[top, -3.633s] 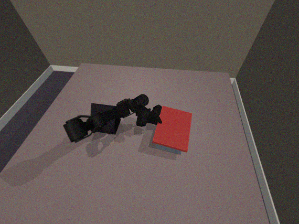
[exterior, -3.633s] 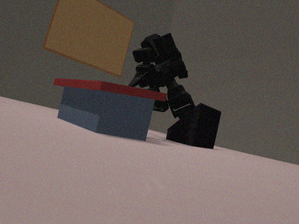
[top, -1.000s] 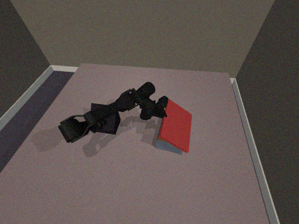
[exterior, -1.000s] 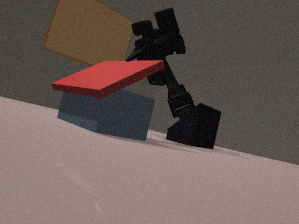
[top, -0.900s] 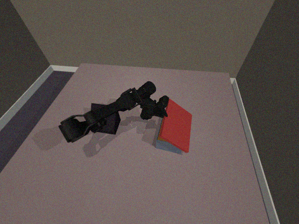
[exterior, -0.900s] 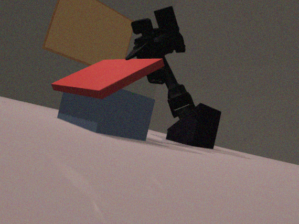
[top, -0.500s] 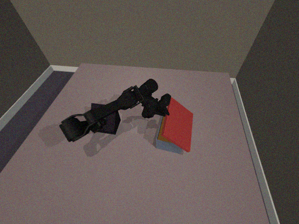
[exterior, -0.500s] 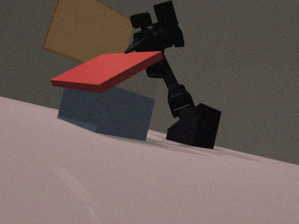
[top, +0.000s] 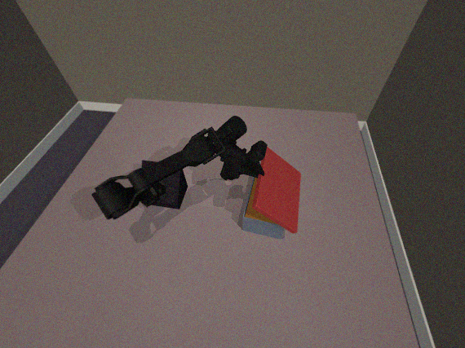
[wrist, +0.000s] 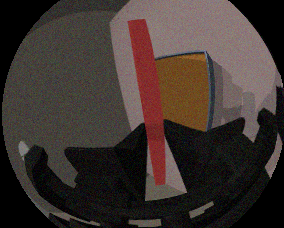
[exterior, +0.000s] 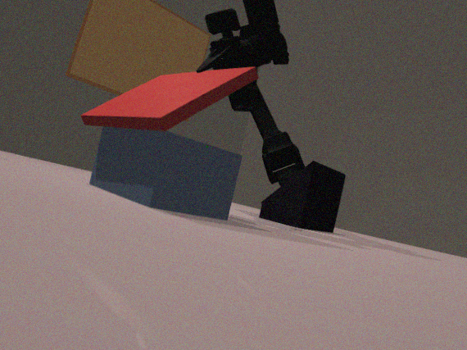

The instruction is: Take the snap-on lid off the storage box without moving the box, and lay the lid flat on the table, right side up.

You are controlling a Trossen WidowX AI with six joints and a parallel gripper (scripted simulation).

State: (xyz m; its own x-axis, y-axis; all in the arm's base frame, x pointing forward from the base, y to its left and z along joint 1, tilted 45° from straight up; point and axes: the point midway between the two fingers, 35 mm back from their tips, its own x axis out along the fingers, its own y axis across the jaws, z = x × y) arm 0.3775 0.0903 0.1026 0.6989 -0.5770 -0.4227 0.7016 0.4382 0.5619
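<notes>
Right now my gripper tip is 60 mm short of the red lid, 10 mm to the left of it and 50 mm above it. Round my gripper tip: blue storage box (30 mm ahead, 10 mm to the right, 160 mm below).
</notes>
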